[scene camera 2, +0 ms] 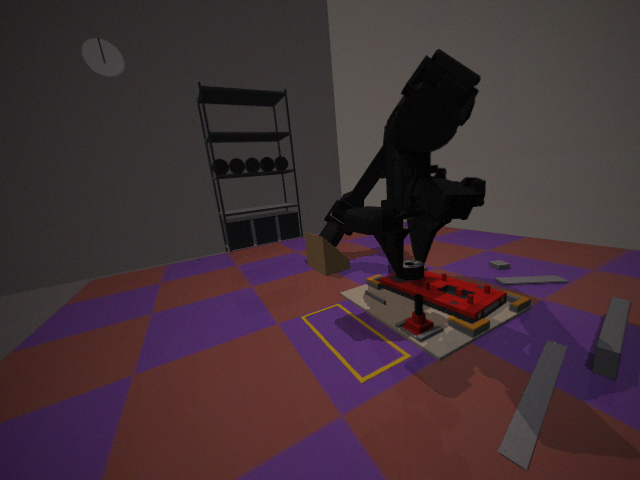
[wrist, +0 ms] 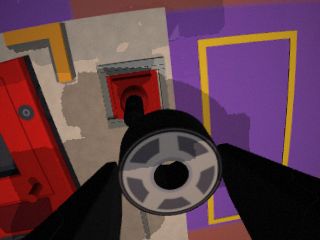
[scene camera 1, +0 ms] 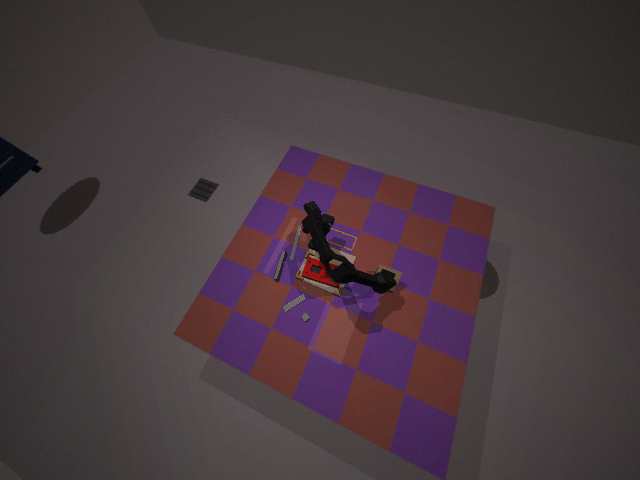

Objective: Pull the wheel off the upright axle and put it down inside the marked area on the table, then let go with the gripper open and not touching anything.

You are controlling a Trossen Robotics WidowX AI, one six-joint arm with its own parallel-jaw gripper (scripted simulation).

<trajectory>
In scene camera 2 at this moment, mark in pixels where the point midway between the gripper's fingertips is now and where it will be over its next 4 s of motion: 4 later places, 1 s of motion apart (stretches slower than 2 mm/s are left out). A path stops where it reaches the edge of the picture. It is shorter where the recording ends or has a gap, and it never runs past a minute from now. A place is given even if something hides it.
My gripper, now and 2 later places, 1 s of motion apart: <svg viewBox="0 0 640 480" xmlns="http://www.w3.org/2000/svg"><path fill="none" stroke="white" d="M409 269L343 289L343 299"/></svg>
</trajectory>
